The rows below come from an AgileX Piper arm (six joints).
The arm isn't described. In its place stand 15 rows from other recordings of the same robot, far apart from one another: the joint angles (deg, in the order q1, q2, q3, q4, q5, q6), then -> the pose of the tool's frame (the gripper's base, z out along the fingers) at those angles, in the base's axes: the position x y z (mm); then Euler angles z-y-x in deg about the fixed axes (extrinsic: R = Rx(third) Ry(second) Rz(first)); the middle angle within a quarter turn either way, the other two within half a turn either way.
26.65, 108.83, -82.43, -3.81, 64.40, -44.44 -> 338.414 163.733 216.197 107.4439 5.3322 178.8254
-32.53, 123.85, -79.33, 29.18, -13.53, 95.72 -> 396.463 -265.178 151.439 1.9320 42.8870 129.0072
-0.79, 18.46, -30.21, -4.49, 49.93, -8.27 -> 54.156 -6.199 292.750 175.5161 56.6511 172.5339
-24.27, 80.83, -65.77, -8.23, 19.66, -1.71 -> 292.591 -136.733 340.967 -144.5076 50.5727 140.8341
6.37, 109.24, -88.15, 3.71, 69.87, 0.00 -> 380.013 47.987 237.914 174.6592 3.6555 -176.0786
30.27, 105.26, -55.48, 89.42, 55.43, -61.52 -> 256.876 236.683 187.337 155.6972 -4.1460 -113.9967
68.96, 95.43, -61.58, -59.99, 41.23, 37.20 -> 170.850 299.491 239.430 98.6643 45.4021 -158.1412
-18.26, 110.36, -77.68, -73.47, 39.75, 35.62 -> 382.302 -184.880 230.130 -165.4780 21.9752 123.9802
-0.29, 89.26, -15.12, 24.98, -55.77, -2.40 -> 226.575 -32.920 155.830 -116.7799 64.0047 126.1959
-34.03, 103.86, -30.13, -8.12, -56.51, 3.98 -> 258.604 -161.693 142.685 -111.7912 60.3914 115.7645
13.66, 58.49, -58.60, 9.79, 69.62, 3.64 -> 163.875 54.754 347.252 168.1298 22.2905 -163.9241
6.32, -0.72, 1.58, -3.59, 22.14, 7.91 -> 52.105 3.610 170.019 168.6122 71.4060 -165.2410
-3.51, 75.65, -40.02, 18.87, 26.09, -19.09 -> 245.736 -2.105 223.081 176.5941 34.6372 -172.4827
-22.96, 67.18, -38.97, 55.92, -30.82, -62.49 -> 212.647 -132.027 312.850 -106.5571 41.7122 95.7391
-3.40, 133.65, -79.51, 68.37, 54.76, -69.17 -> 420.520 44.228 67.773 158.3750 11.2162 -130.2176
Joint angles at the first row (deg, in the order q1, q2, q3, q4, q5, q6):
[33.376, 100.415, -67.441, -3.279, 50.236, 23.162]
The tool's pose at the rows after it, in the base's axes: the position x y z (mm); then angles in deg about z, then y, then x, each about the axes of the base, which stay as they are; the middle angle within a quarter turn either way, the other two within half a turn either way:
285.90 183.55 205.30 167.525 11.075 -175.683
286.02 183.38 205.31 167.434 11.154 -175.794
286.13 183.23 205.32 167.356 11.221 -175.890
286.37 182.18 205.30 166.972 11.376 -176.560
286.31 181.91 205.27 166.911 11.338 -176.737
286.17 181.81 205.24 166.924 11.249 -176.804
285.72 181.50 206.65 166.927 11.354 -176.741
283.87 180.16 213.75 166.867 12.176 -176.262
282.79 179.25 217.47 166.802 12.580 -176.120
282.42 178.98 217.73 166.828 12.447 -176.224
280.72 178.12 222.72 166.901 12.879 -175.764
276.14 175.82 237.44 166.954 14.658 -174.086
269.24 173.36 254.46 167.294 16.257 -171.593
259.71 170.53 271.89 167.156 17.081 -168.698
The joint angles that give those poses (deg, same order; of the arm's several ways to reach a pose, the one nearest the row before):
[33.376, 100.628, -67.440, -3.280, 50.245, 23.162]
[33.377, 100.628, -67.440, -3.455, 50.244, 23.163]
[33.376, 100.629, -67.442, -3.605, 50.245, 23.162]
[33.376, 100.628, -67.441, -4.414, 50.506, 23.161]
[33.376, 100.629, -67.441, -4.566, 50.638, 23.163]
[33.377, 100.629, -67.441, -4.567, 50.750, 23.164]
[33.377, 100.384, -67.441, -4.566, 50.873, 23.164]
[33.376, 99.164, -67.441, -4.626, 51.149, 23.162]
[33.376, 98.518, -67.443, -4.748, 51.386, 23.162]
[33.376, 98.458, -67.439, -4.747, 51.610, 23.162]
[33.376, 97.582, -67.440, -4.556, 51.870, 23.161]
[33.377, 95.008, -67.441, -4.071, 52.039, 23.163]
[33.376, 91.953, -67.442, -2.663, 52.384, 23.162]
[33.376, 88.680, -67.442, -0.367, 53.372, 22.401]

